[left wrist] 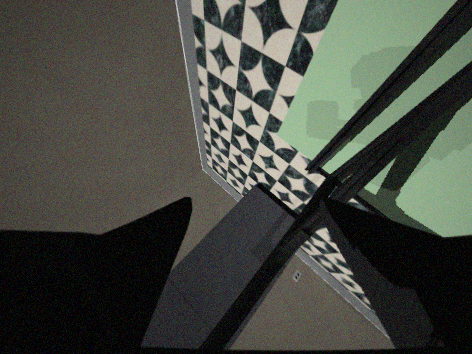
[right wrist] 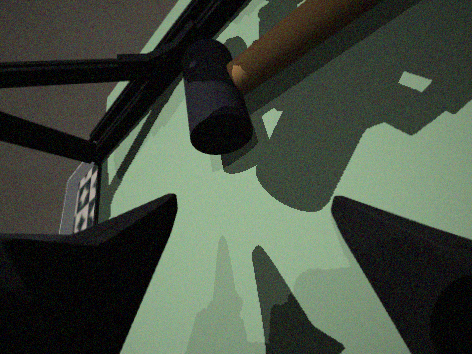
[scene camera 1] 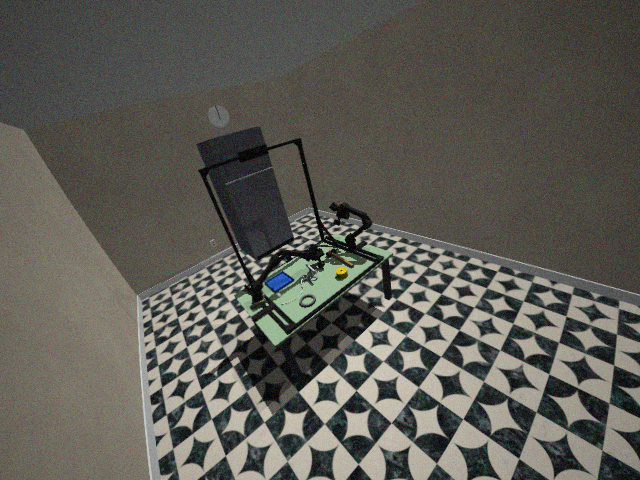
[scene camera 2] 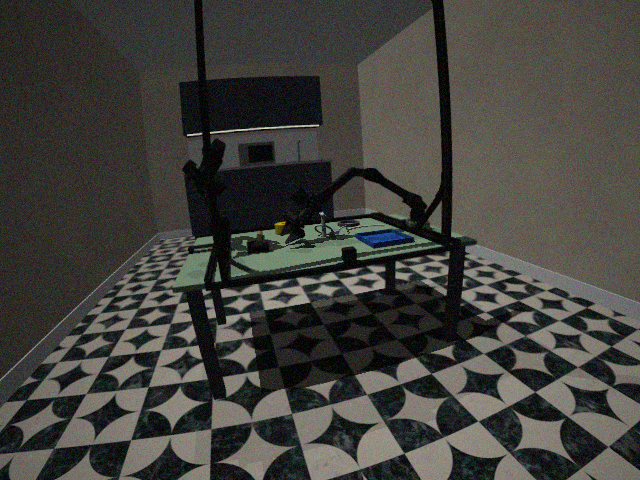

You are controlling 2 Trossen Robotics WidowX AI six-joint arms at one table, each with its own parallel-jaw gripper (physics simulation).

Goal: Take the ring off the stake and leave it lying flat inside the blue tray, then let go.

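Places are measured from the left arm's base along level axes (x ahead, y left, z up), in millimetres.
Pixels of known places: left gripper, fingertip midpoint: [left wrist: 255, 203] [scene camera 1: 339, 217] [scene camera 2: 195, 192]; right gripper, fingertip midpoint: [right wrist: 255, 202] [scene camera 1: 322, 257] [scene camera 2: 283, 239]; left arm's base, origin of the base link: [scene camera 1: 352, 248]; right arm's base, origin of the base link: [scene camera 1: 258, 298] [scene camera 2: 417, 220].
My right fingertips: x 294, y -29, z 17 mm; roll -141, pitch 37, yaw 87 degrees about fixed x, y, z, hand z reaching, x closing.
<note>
For each thing: its top centre in the pictures, then the offset to it from my right fingertips. "spot": a spot on its surface instead.
- pale upright stake, middle of its top: [scene camera 2: 322, 212] [scene camera 1: 309, 267] dx +171, dy +169, dz +78 mm
- thin dark ring, surface spot: [scene camera 2: 315, 228] spot: dx +132, dy +175, dz +2 mm
- empty blue tray, middle of its top: [scene camera 2: 383, 235] [scene camera 1: 278, 280] dx +437, dy +36, dz -14 mm
- hammer, middle of its top: [scene camera 2: 258, 233] [scene camera 1: 339, 255] dx -131, dy +95, dz +13 mm
- yellow roll, middle of its top: [scene camera 2: 283, 223] [scene camera 1: 341, 270] dx -42, dy +296, dz +13 mm
- separate dark ring, middle of its top: [scene camera 2: 348, 222] [scene camera 1: 307, 299] dx +305, dy +405, dz -22 mm
- white cable, surface spot: [scene camera 1: 289, 302] spot: dx +431, dy +336, dz -34 mm
The pale upright stake [scene camera 1: 310, 269] [scene camera 2: 323, 223] stands near the table's middle. A thin dark ring [scene camera 2: 315, 228] appears to be around it, low down; its exact contact is too small to tell. The empty blue tray [scene camera 1: 279, 281] [scene camera 2: 385, 238] lies flat on the table, right of the stake in scene camera 2. My right gripper [scene camera 1: 320, 264] [scene camera 2: 295, 238] [right wrist: 255, 202] is open and empty, low over the table beside the stake, on the side away from the tray. My left gripper [left wrist: 255, 203] is open and empty, raised high and far from stake and tray. The stake and tray do not show in either wrist view.
A hammer [scene camera 1: 343, 259] [scene camera 2: 257, 245] [right wrist: 217, 100] lies near the right gripper. A yellow roll [scene camera 1: 341, 274] [scene camera 2: 279, 229] stands on the green table. A separate dark ring [scene camera 1: 307, 306] [scene camera 2: 347, 225] and a white cable [scene camera 1: 289, 301] lie beyond the stake. Black frame posts rise from the table.
</note>
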